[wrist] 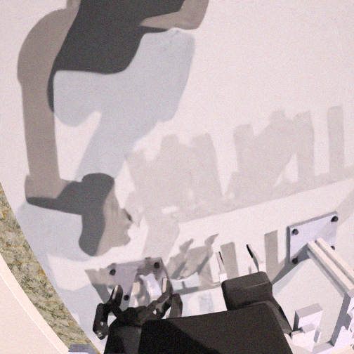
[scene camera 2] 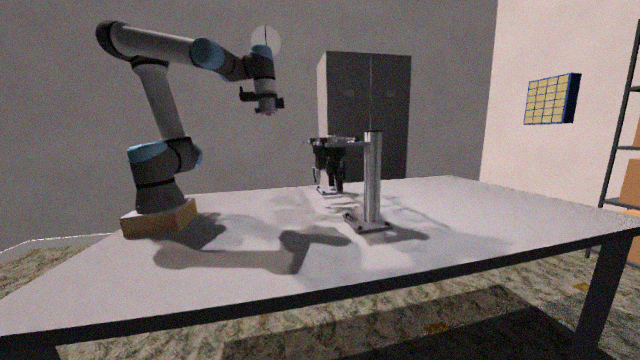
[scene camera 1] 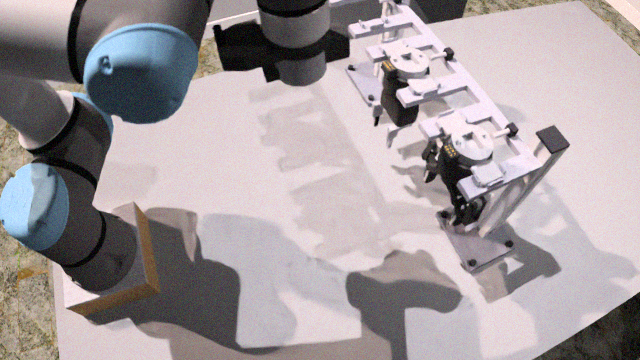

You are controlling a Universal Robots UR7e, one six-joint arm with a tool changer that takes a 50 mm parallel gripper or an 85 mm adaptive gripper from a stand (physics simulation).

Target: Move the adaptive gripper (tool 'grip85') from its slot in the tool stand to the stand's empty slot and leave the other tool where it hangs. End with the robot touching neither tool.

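Frame: origin at the arm's base, x ahead, y left, z up, level; metres.
Seen in the pictures: end effector, tool point: (scene camera 2: 268, 112); arm's base, origin of the base link: (scene camera 2: 162, 206) (scene camera 1: 101, 252).
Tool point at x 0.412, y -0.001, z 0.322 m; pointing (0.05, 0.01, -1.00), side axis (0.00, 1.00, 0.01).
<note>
Offsets run from my tool point to a thing's top centre. "*": to the spot under its first point.
The arm's tool changer (scene camera 1: 302, 75) (scene camera 2: 266, 106) is bare, with no gripper on it. It is high above the table on the robot's side of the stand, apart from both tools. The black adaptive gripper (scene camera 1: 451, 172) (wrist: 125, 325) hangs in the near end slot in scene camera 1, under a pale round coupling plate, its fingers spread. The parallel gripper (scene camera 1: 397, 102) (wrist: 247, 290) hangs in the middle slot, its thin fingers apart. The tool stand's {dz -0.078, dx +0.257, dy +0.070 m} (scene camera 1: 477, 92) (scene camera 2: 373, 175) empty slot is at the far end, partly cut off in scene camera 1; its prongs show at lower right in the wrist view.
The stand's near post rises from a bolted base plate {* dz -0.382, dx +0.289, dy -0.196 m} (scene camera 1: 475, 250) (scene camera 2: 367, 223) (wrist: 135, 270). Another base plate (wrist: 312, 237) carries the far post. The robot base stands on a wooden block (scene camera 1: 150, 255) (scene camera 2: 160, 222). A dark cabinet (scene camera 2: 387, 100) stands behind the table.
</note>
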